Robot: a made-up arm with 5 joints.
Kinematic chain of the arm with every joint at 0, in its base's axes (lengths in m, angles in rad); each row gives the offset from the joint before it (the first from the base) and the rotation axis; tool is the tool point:
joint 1: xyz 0 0 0.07 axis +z
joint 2: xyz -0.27 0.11 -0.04 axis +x
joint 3: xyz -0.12 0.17 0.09 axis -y
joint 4: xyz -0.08 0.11 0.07 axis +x
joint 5: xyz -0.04 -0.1 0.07 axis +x
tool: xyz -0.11 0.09 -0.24
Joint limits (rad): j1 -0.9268..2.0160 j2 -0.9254..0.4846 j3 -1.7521..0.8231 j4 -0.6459..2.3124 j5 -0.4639..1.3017
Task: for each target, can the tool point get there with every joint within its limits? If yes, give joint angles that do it. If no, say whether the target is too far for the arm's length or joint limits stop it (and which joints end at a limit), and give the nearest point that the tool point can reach.
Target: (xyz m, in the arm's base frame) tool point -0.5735 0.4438 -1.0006
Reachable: no: too far | nearest point -0.5093 0.3941 -0.4114 | short by 0.595 m
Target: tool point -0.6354 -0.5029 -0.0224
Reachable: yes | joints 1.3884 -0.1296 0.6119 -0.1272 0.9501
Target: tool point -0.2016 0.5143 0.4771
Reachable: yes | joints -0.3093 0.3202 -1.4895 -0.3699 1.1335
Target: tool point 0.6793 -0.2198 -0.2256
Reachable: no: joint limits stop it (at a limit: joint 1, joint 2, joint 3, joint 5) | nearest point 0.1391 -0.4606 -0.1605 | short by 0.595 m
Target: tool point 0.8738 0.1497 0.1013
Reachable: no: joint limits stop it (at a limit: joint 1, joint 3, joint 5) | nearest point 0.3702 0.4204 0.0761 | short by 0.572 m
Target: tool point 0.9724 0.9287 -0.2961
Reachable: no: too far | nearest point 0.3702 0.6523 -0.1237 | short by 0.685 m
